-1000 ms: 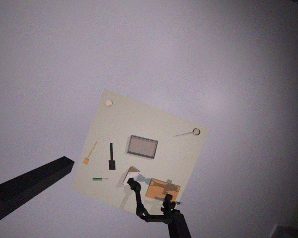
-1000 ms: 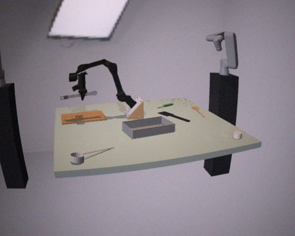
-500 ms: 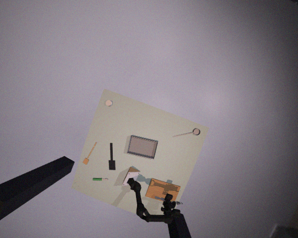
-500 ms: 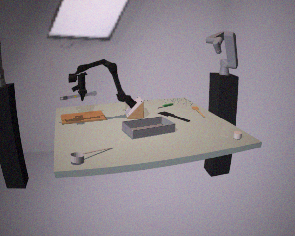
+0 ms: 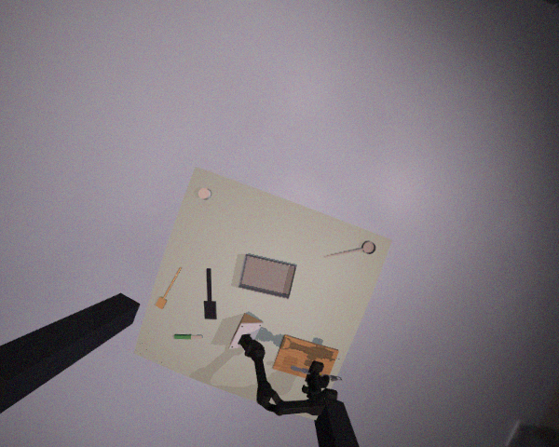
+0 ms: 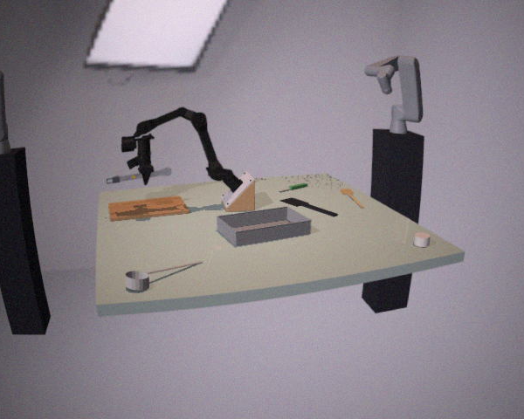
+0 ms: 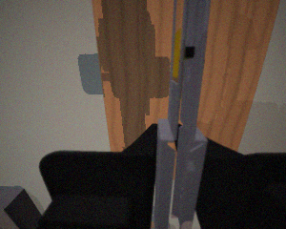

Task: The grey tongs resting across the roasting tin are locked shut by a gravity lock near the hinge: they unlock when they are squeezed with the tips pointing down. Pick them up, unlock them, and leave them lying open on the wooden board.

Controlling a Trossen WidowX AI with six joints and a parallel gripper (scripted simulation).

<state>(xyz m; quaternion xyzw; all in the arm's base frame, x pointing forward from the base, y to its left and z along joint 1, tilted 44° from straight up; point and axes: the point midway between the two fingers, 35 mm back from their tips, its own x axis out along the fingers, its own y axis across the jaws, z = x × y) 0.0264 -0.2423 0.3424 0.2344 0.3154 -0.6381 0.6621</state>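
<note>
My gripper tip is 3 cm past the wooden board and 12 cm above it. From my gripper tip the other things lie so: black spatula (7 cm ahead, 71 cm to the left, 12 cm below); then green-handled tool (22 cm behind, 72 cm to the left, 12 cm below); then roasting tin (36 cm ahead, 45 cm to the left, 10 cm below).
</note>
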